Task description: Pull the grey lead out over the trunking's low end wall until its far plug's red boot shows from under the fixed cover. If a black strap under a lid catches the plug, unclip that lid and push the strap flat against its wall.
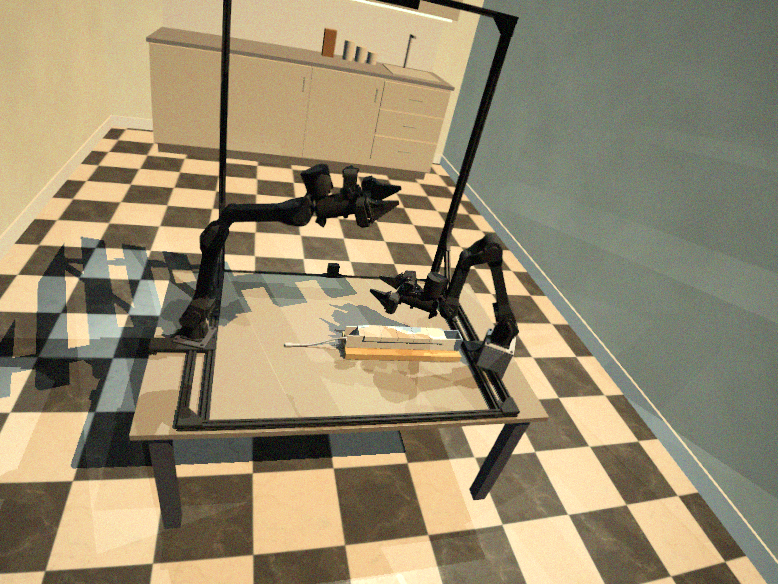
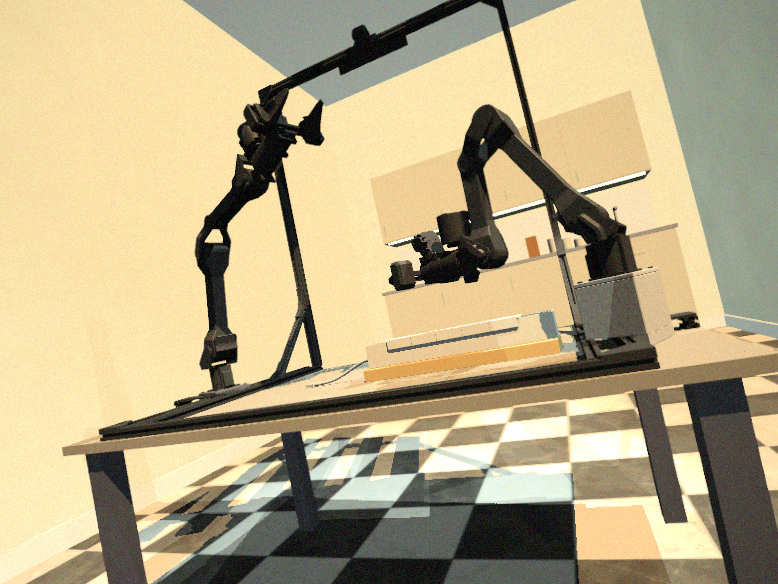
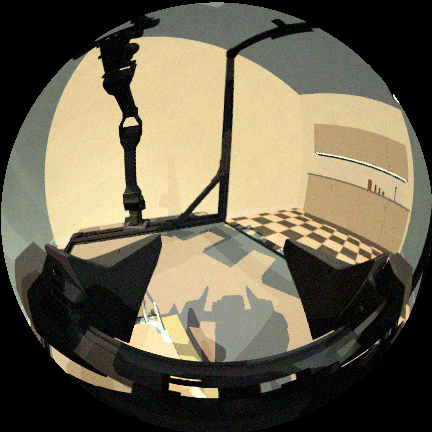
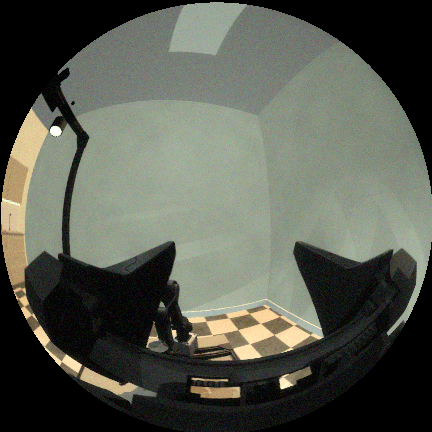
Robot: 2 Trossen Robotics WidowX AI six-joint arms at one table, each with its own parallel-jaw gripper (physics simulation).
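Places are measured from the left arm's base along level axes (x ahead, y left, z up), in centimetres.
Where they show: left gripper, fingertip midpoint: (image 1: 374, 283) (image 3: 224, 243); right gripper, fingertip midpoint: (image 1: 400, 194) (image 2: 305, 95) (image 4: 237, 248); left arm's base at its link origin: (image 1: 500, 340) (image 2: 615, 275) (image 4: 182, 336); right arm's base at its link origin: (image 1: 194, 333) (image 2: 223, 388) (image 3: 136, 222).
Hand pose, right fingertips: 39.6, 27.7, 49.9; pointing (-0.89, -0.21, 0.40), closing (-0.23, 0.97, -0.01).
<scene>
Each offset is from my right fingertips to the top centre of the thing, as dx, dy, dz. "spot": to the spot under its first point.
The pale trunking @(-8.7, -18.8, -53.6) (image 1: 402, 341) (image 2: 452, 341) lies on a yellow-orange base @(spot: -10.2, -13.8, -58.9) (image 1: 402, 354) (image 2: 461, 364) toward the right of the table, with light lids along its top. The grey lead @(spot: +17.5, -4.5, -59.8) (image 1: 314, 343) (image 2: 344, 375) comes out at the trunking's left end and lies on the table top, ending in a pale tip. The red boot and the black straps cannot be made out. My left gripper (image 1: 380, 286) (image 3: 224, 243) is open and empty, above and behind the trunking's left part. My right gripper (image 1: 399, 196) (image 2: 304, 100) (image 4: 237, 248) is open and empty, much higher up.
A black frame (image 1: 345, 422) (image 2: 377, 403) runs around the table top, with tall posts and a crossbar overhead. The left arm's base (image 1: 497, 357) (image 2: 622, 304) stands close to the trunking's right end. A small black block (image 1: 333, 269) sits at the frame's back edge.
</scene>
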